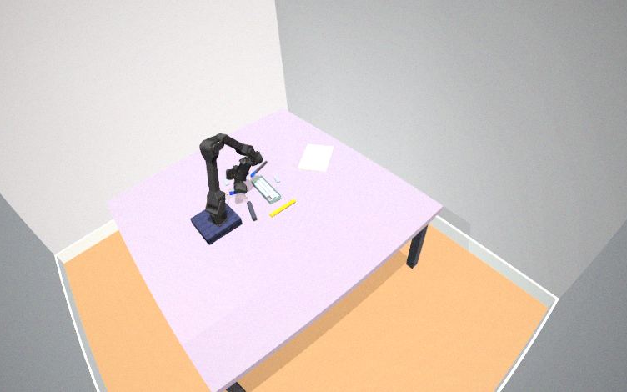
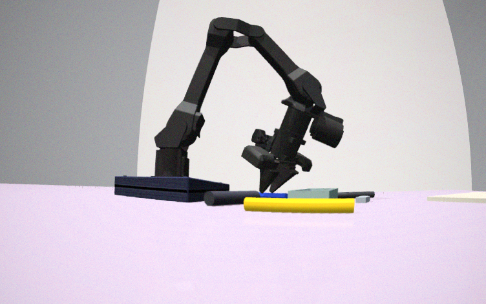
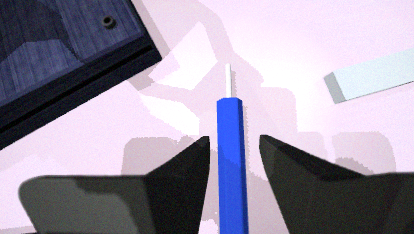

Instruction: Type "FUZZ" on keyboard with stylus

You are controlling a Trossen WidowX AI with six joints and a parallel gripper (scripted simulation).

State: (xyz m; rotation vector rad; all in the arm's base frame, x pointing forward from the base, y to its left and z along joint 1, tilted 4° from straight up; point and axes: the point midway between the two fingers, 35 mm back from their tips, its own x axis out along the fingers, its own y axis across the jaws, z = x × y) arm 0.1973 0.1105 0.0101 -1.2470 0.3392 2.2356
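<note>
Right now the thin grey tip is 40 mm behind my gripper tip, 30 mm to the left of it and 10 mm below it. From my gripper tip the other things lie so: blue pen 180 mm ahead, 30 mm to the left, 10 mm below; dark cylinder 30 mm behind, 170 mm to the right; blue stylus 10 mm behind, 10 mm to the left, 10 mm below.
</note>
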